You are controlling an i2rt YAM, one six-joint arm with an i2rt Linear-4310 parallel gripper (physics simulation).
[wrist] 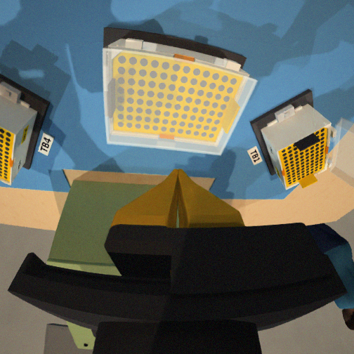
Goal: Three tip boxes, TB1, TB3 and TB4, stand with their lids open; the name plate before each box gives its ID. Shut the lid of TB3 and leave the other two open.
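The middle tip box point(175, 97) stands on a dark base, with a yellow rack of grey-looking holes. Its clear lid point(162, 145) lies over the rack; whether it is fully down is hard to tell. Its name plate does not show. TB1 point(302, 160), at the right behind its plate point(255, 155), has its clear lid point(345, 155) swung open to the right. TB4 point(12, 135) is cut off by the left edge, beside its plate point(45, 143); its lid does not show. My gripper point(177, 175) is shut and empty, its tips just below the middle box's lid edge in the view.
A green block point(85, 215) lies below left of the middle box, partly hidden by my gripper. The boxes stand on a blue surface point(280, 30) with a tan border point(22, 205). A dark blue and teal object point(340, 270) is at the lower right edge.
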